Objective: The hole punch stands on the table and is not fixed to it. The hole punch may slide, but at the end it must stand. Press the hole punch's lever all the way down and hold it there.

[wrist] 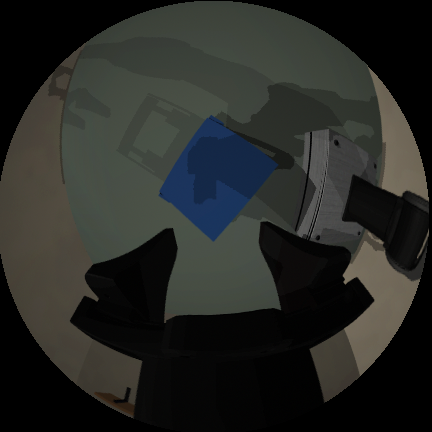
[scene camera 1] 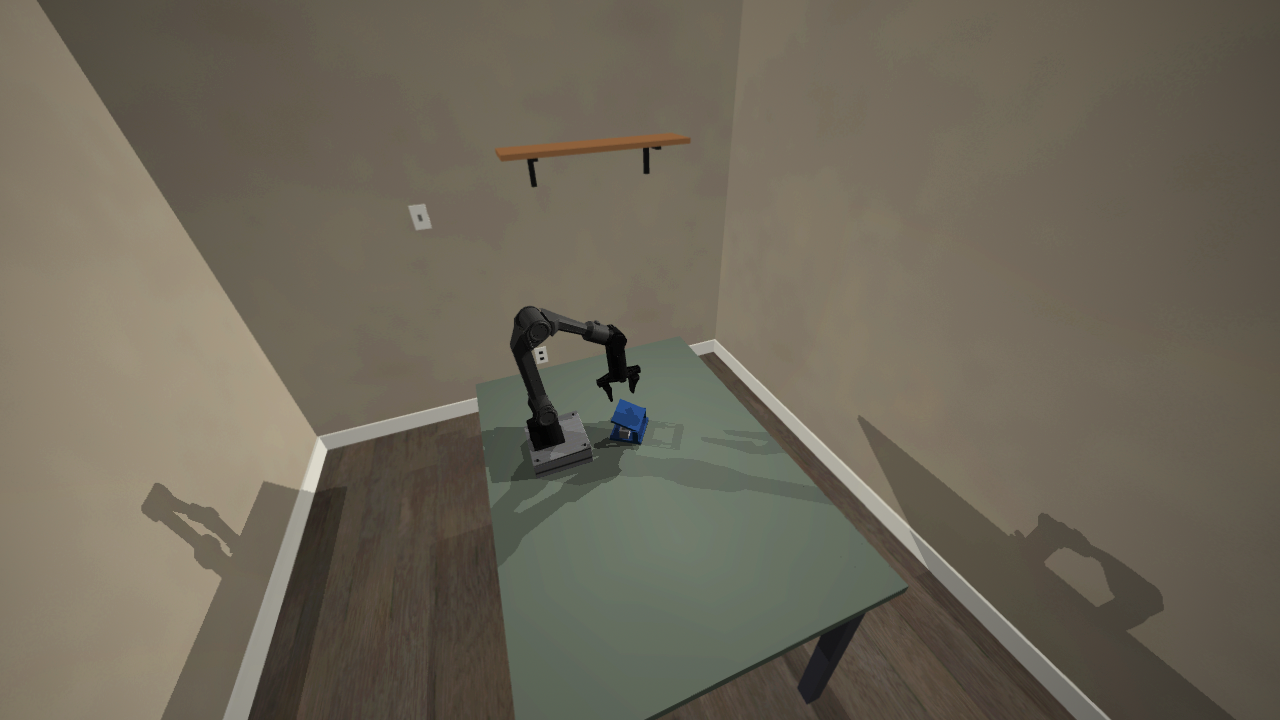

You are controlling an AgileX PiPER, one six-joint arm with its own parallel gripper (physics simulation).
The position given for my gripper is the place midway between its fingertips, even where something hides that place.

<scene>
I see my gripper (scene camera 1: pixel 621 395) and a blue hole punch (scene camera 1: pixel 618 434).
My gripper shows as well in the wrist view (wrist: pixel 217 235).
</scene>
